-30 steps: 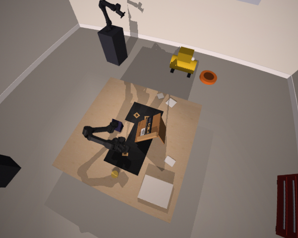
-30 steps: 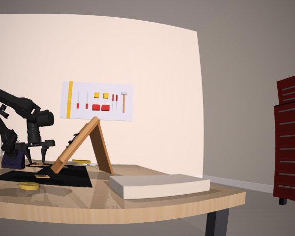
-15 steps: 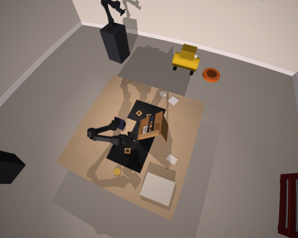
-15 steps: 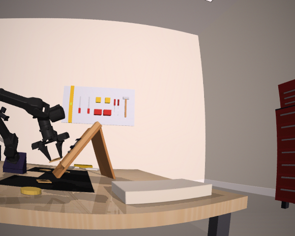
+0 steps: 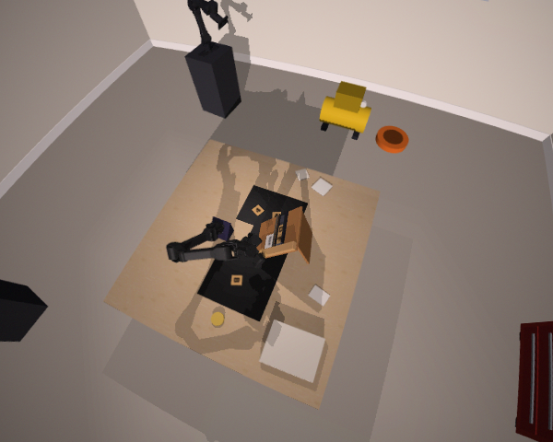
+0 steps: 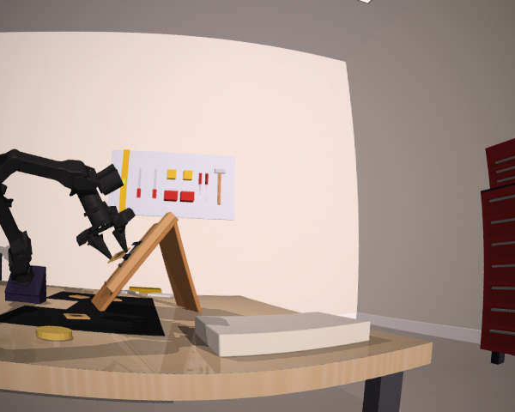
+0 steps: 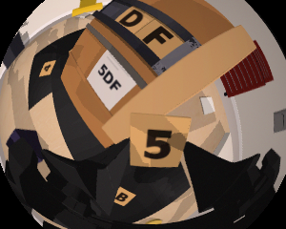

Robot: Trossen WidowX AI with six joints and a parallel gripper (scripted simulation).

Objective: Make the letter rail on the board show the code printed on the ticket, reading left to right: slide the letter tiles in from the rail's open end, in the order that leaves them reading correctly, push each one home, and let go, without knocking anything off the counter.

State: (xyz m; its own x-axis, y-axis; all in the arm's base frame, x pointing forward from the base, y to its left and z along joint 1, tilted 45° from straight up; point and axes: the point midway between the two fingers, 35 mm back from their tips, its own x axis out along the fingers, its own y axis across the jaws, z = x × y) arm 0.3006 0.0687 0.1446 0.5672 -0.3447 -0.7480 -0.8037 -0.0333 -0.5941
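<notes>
My gripper tip is 2 cm past the white ticket, 11 cm to the right of it and 6 cm above it. Round my gripper tip: black mat (13 cm behind, 7 cm to the left, 16 cm below); white slab (36 cm ahead, 32 cm to the right, 14 cm below).
</notes>
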